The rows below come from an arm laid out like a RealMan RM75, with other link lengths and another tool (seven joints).
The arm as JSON. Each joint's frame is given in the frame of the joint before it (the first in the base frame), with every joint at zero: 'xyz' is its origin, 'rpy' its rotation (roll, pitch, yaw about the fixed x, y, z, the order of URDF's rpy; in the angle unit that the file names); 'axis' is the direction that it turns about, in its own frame. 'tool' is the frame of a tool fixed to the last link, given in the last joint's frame.
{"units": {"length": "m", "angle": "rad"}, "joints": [
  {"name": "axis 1", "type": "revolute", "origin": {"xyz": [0.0, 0.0, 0.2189], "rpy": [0.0, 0.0, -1.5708]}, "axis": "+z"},
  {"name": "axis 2", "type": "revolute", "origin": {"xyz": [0.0, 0.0, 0.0], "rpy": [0.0, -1.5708, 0.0]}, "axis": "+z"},
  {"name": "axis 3", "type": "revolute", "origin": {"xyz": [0.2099, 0.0, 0.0], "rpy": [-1.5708, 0.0, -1.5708]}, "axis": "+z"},
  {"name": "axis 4", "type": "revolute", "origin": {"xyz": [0.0, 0.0, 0.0], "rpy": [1.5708, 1.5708, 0.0]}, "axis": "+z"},
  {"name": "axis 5", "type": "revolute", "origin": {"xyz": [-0.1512, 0.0, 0.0], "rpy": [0.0, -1.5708, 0.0]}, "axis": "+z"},
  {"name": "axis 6", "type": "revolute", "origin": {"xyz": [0.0, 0.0, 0.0], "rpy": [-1.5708, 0.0, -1.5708]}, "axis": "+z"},
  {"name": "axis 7", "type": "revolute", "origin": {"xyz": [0.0, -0.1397, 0.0], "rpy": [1.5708, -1.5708, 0.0]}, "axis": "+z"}
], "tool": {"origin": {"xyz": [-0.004, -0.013, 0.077], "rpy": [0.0, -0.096, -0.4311]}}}
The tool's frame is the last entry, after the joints.
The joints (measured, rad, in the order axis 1, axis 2, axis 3, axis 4, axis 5, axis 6, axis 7), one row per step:
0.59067, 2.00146, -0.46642, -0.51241, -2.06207, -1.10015, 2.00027
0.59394, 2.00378, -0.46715, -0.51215, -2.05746, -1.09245, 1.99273
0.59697, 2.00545, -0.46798, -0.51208, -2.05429, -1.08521, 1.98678
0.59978, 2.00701, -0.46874, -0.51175, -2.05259, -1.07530, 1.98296
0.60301, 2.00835, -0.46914, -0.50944, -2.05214, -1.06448, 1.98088
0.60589, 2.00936, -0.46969, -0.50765, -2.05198, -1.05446, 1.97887
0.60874, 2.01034, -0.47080, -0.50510, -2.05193, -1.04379, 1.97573
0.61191, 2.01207, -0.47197, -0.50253, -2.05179, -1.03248, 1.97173
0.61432, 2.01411, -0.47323, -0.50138, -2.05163, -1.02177, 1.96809
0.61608, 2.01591, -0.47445, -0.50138, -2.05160, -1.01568, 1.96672
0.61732, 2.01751, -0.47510, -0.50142, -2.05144, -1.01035, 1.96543
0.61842, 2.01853, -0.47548, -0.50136, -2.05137, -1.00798, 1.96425
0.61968, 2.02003, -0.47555, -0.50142, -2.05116, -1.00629, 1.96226
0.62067, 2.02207, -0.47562, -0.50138, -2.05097, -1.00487, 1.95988
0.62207, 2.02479, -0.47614, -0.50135, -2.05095, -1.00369, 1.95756
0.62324, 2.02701, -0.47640, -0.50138, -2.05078, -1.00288, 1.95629
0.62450, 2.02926, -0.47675, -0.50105, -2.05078, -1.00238, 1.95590
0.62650, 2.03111, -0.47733, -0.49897, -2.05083, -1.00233, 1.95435
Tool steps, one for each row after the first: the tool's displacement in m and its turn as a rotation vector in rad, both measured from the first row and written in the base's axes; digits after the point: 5 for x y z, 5 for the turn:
-0.00080, 0.00172, 0.00004, 0.00619, -0.00444, 0.00408
-0.00131, 0.00326, 0.00019, 0.01140, -0.00925, 0.00713
-0.00110, 0.00481, 0.00039, 0.01694, -0.01489, 0.00666
-0.00068, 0.00618, 0.00021, 0.02110, -0.01942, 0.00384
-0.00019, 0.00746, 0.00018, 0.02500, -0.02438, 0.00140
0.00045, 0.00862, -0.00005, 0.02834, -0.03044, -0.00078
0.00093, 0.00982, -0.00053, 0.03166, -0.03684, -0.00244
0.00150, 0.01091, -0.00086, 0.03529, -0.04333, -0.00412
0.00152, 0.01158, -0.00124, 0.03700, -0.04669, -0.00466
0.00164, 0.01214, -0.00150, 0.03889, -0.04939, -0.00555
0.00144, 0.01247, -0.00177, 0.03947, -0.05078, -0.00497
0.00096, 0.01277, -0.00222, 0.03983, -0.05181, -0.00337
0.00043, 0.01288, -0.00295, 0.03965, -0.05251, -0.00165
-0.00042, 0.01292, -0.00407, 0.03851, -0.05284, 0.00082
-0.00118, 0.01299, -0.00495, 0.03772, -0.05241, 0.00247
-0.00202, 0.01296, -0.00599, 0.03626, -0.05109, 0.00371
-0.00310, 0.01285, -0.00736, 0.03345, -0.04982, 0.00617

